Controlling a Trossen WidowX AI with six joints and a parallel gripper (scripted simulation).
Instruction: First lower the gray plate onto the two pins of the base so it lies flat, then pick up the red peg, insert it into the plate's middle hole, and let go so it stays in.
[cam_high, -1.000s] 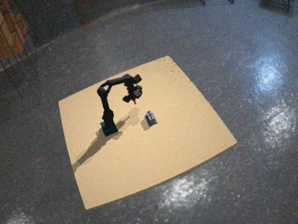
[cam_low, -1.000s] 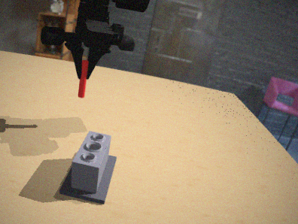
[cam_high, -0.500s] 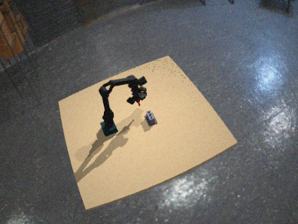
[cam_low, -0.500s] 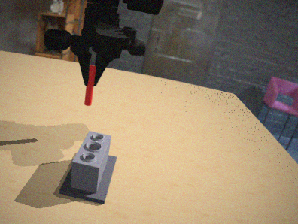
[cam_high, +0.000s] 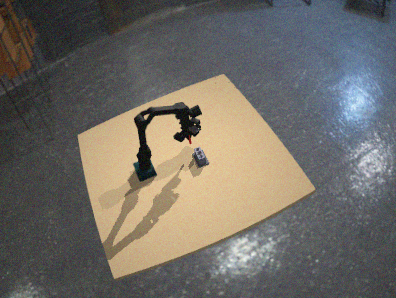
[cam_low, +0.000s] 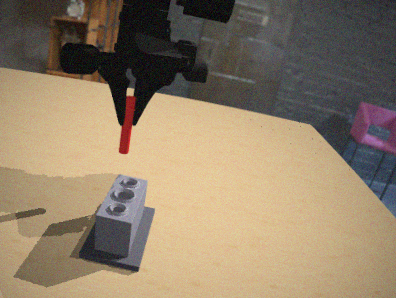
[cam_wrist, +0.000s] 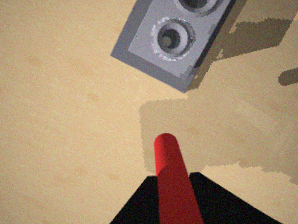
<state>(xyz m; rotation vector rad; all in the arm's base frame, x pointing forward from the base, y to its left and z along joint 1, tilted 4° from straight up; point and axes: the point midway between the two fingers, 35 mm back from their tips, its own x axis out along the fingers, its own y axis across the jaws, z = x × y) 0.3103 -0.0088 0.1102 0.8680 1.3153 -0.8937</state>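
My gripper tip is 9 cm to the left of the gray plate, 7 cm above it and 1 cm short of it. From my gripper tip the other things lie so: base: 10 cm below, 9 cm to the right, 1 cm ahead; red peg: right at my gripper tip.
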